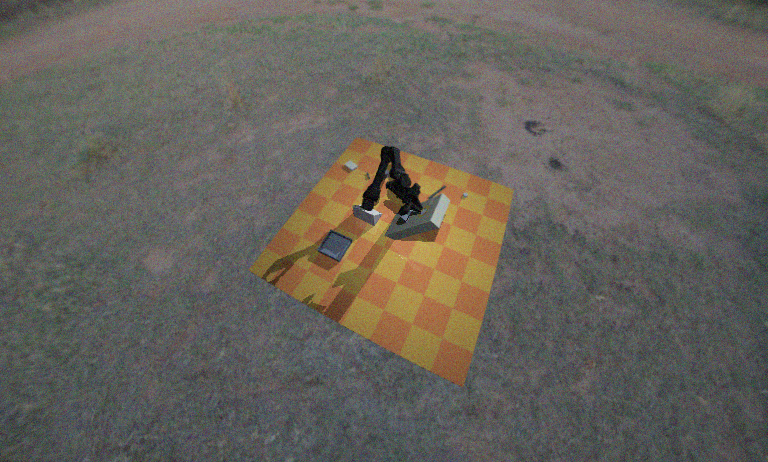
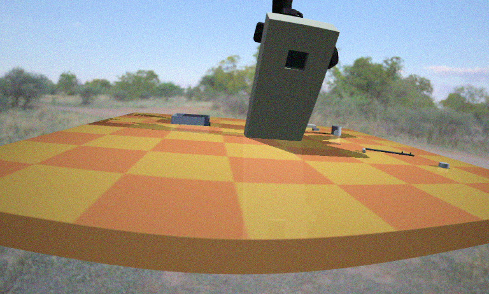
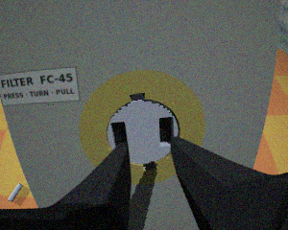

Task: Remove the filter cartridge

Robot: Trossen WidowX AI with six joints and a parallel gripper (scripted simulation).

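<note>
The round filter cartridge is 30 mm ahead of my gripper tip and 20 mm below it. The rest, counted from my gripper tip: pale box (670 mm behind, 300 mm to the left, 260 mm below); grey service panel (90 mm below, 20 mm behind); tray (390 mm behind, 300 mm to the right, 260 mm below).
</note>
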